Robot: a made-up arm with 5 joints.
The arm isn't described. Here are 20 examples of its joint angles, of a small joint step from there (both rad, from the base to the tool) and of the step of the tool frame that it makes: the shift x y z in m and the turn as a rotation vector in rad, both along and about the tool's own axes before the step.
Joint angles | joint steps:
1: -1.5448 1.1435 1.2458 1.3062 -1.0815 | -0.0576 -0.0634 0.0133 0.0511 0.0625
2: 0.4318 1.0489 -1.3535 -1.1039 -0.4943 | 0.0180 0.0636 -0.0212 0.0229 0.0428
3: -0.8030 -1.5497 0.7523 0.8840 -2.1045 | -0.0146 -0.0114 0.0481 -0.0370 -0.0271
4: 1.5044 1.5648 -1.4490 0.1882 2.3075 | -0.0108 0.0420 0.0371 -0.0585 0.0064
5: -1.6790 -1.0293 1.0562 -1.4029 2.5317 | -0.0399 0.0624 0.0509 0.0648 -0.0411
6: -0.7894 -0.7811 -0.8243 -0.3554 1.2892 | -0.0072 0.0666 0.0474 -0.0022 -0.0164
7: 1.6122 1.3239 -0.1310 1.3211 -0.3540 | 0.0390 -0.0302 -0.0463 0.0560 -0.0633
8: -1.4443 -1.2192 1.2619 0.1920 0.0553 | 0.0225 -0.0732 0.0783 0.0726 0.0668
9: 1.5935 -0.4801 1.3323 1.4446 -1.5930 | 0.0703 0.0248 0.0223 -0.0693 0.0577
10: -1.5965 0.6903 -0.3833 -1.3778 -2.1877 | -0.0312 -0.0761 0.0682 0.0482 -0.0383
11: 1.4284 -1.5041 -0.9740 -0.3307 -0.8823 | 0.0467 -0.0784 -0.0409 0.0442 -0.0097
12: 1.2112 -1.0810 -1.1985 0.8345 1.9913 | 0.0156 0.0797 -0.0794 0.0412 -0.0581
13: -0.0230 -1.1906 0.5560 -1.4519 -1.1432 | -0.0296 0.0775 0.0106 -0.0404 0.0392
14: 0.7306 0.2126 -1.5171 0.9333 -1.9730 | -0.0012 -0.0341 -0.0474 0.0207 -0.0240
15: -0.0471 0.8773 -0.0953 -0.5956 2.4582 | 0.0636 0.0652 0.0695 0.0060 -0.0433
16: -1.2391 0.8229 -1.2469 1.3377 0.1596 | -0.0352 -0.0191 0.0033 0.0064 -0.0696
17: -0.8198 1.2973 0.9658 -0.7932 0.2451 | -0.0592 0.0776 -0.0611 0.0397 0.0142
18: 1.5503 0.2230 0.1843 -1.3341 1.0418 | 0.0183 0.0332 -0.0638 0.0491 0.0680
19: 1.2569 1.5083 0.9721 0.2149 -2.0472 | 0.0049 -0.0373 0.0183 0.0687 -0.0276
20: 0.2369 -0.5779 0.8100 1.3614 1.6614 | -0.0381 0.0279 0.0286 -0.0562 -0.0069
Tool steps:
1: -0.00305 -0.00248 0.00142 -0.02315 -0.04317 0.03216
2: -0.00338 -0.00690 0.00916 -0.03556 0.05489 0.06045
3: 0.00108 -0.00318 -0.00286 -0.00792 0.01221 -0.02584
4: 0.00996 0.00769 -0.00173 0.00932 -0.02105 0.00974
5: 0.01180 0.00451 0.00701 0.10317 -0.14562 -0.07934
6: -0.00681 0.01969 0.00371 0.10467 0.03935 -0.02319
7: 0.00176 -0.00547 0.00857 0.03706 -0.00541 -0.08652
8: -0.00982 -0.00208 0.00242 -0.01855 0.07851 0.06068
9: 0.00413 0.00117 -0.00347 0.02023 0.04697 0.00460
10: -0.00845 -0.00053 -0.00354 -0.04103 -0.01348 -0.06537
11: 0.00641 0.02214 -0.00255 0.08696 -0.00856 0.00390
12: 0.00333 0.00491 -0.00575 0.03985 -0.01180 -0.04266
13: -0.00453 -0.00854 0.00620 -0.04938 0.00562 0.01310
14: -0.00398 0.00787 0.00905 0.05391 0.02814 -0.02446
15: 0.00636 0.02471 0.00603 0.14117 -0.06043 -0.05938
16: 0.00202 0.00791 0.00308 0.02086 -0.01102 -0.04183
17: -0.00259 0.00477 -0.00589 0.01557 0.05416 0.07325
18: -0.00448 0.00019 -0.00323 0.01008 0.01909 0.08253
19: 0.00152 -0.00243 0.00242 -0.04495 -0.02167 -0.02960
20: 0.00401 -0.00184 -0.00463 0.00033 0.00086 0.03119
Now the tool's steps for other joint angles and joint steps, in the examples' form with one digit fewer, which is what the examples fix.
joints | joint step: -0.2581 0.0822 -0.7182 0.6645 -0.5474 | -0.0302 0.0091 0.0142 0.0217 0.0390
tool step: -0.0062 0.0026 -0.0025 0.0008 0.0542 0.0405
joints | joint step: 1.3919 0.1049 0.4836 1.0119 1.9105 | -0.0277 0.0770 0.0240 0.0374 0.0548
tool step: 0.0051 0.0024 -0.0105 0.1323 -0.0407 0.0823
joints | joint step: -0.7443 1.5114 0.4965 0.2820 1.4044 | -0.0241 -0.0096 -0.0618 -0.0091 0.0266
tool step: 0.0038 -0.0088 0.0035 -0.0819 -0.0013 0.0453
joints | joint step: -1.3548 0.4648 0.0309 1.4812 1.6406 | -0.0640 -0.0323 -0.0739 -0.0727 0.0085
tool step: 0.0115 -0.0045 0.0121 -0.1783 0.0245 0.0694
